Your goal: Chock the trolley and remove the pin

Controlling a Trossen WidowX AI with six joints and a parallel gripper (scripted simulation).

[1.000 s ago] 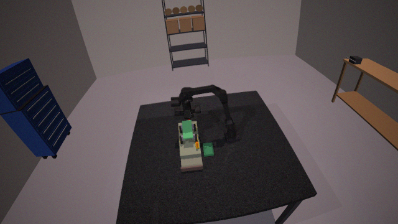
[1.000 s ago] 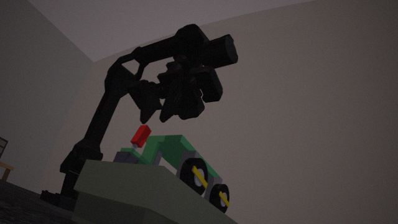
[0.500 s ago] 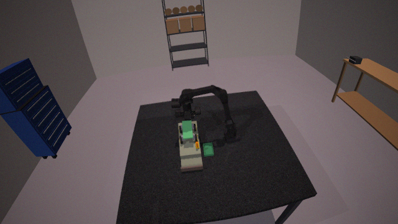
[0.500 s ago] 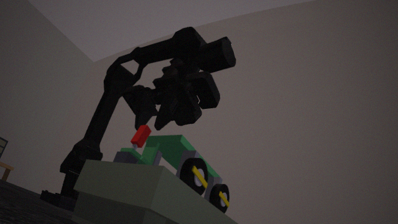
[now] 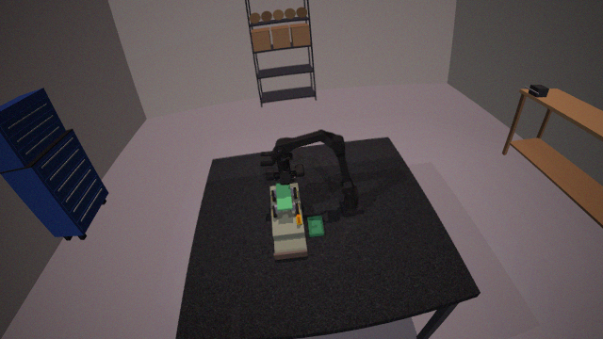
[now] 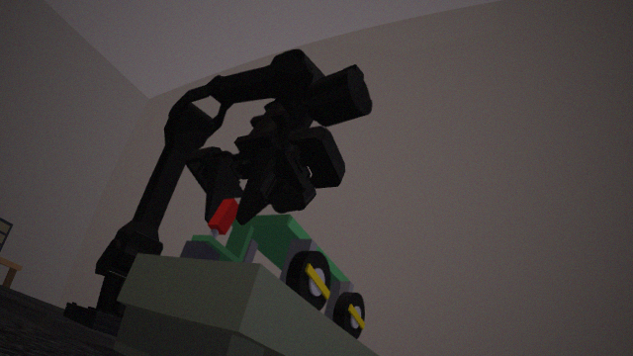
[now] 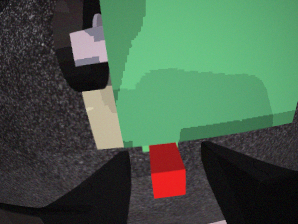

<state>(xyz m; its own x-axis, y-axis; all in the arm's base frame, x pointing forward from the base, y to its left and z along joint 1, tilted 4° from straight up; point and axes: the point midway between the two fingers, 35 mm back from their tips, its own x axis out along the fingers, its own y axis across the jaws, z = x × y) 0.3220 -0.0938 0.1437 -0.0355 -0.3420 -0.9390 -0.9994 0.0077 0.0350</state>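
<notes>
Now: the red-headed stop pin 1 cm to the right of my gripper tip and 1 cm below it. Round my gripper tip: yellow chock: 4 cm behind, 20 cm to the left, 6 cm below; then green trolley: 2 cm ahead, 11 cm to the left, 3 cm below; then pale ramp: 2 cm ahead, 11 cm to the left, 10 cm below.
</notes>
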